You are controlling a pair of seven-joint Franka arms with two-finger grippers.
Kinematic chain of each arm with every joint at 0, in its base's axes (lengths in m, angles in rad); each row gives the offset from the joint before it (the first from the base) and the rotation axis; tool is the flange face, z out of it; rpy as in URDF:
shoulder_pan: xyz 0 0 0.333 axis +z
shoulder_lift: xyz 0 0 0 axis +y
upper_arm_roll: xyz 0 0 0.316 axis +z
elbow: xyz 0.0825 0 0 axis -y
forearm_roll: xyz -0.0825 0 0.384 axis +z
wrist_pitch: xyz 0 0 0 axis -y
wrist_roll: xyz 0.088 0 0 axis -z
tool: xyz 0 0 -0.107 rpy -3.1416 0 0
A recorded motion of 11 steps. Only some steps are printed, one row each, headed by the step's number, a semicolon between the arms.
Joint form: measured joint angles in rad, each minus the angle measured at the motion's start. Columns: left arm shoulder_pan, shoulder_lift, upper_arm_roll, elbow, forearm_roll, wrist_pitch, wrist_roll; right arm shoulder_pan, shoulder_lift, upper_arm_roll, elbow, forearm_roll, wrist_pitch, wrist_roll.
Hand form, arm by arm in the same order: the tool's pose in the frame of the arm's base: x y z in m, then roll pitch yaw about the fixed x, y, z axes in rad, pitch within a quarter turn. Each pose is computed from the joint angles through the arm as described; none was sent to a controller.
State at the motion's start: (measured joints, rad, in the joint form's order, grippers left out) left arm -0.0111 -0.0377 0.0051 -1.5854 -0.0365 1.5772 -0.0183; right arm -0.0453 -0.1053 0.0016 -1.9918 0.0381 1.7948 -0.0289
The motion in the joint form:
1: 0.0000 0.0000 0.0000 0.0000 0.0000 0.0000 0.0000; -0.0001 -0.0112 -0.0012 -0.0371 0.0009 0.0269 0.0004
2: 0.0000 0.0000 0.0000 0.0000 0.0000 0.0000 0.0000; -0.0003 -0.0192 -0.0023 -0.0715 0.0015 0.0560 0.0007
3: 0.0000 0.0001 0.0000 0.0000 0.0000 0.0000 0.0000; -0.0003 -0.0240 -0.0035 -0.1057 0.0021 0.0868 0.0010
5: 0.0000 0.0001 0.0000 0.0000 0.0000 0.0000 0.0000; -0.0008 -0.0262 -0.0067 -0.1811 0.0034 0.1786 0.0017
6: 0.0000 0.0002 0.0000 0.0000 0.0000 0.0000 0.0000; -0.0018 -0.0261 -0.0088 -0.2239 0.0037 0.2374 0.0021
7: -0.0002 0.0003 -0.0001 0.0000 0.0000 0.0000 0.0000; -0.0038 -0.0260 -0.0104 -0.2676 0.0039 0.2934 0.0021
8: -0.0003 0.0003 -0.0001 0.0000 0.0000 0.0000 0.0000; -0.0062 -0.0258 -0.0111 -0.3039 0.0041 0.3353 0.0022
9: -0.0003 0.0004 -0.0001 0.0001 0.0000 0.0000 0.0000; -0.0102 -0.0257 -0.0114 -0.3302 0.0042 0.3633 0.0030
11: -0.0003 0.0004 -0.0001 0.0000 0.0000 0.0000 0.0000; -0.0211 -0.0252 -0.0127 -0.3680 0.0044 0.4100 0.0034
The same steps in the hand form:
1: 0.5436 -0.0071 0.6389 3.1044 -0.0288 0.0125; 0.5123 -0.0199 0.4911 -3.1022 0.0898 -0.0261
2: 0.5436 -0.0071 0.6389 3.1044 -0.0288 0.0125; 0.5085 -0.0205 0.4814 -3.1019 0.0871 -0.0290
3: 0.5436 -0.0071 0.6389 3.1044 -0.0287 0.0125; 0.5051 -0.0210 0.4703 -3.1017 0.0858 -0.0318
5: 0.5436 -0.0071 0.6389 3.1044 -0.0287 0.0125; 0.5000 -0.0230 0.4438 -3.1020 0.0673 -0.0402
6: 0.5437 -0.0071 0.6388 3.1044 -0.0286 0.0125; 0.4971 -0.0247 0.4289 -3.1028 0.0514 -0.0460
7: 0.5437 -0.0073 0.6388 3.1044 -0.0285 0.0122; 0.4929 -0.0265 0.4136 -3.1037 0.0393 -0.0518
8: 0.5437 -0.0073 0.6388 3.1044 -0.0285 0.0121; 0.4884 -0.0280 0.4007 -3.1044 0.0339 -0.0566
9: 0.5437 -0.0073 0.6388 3.1044 -0.0285 0.0121; 0.4845 -0.0300 0.3912 -3.1050 0.0324 -0.0627
11: 0.5437 -0.0073 0.6387 3.1044 -0.0284 0.0121; 0.4789 -0.0358 0.3782 -3.1059 0.0241 -0.0771

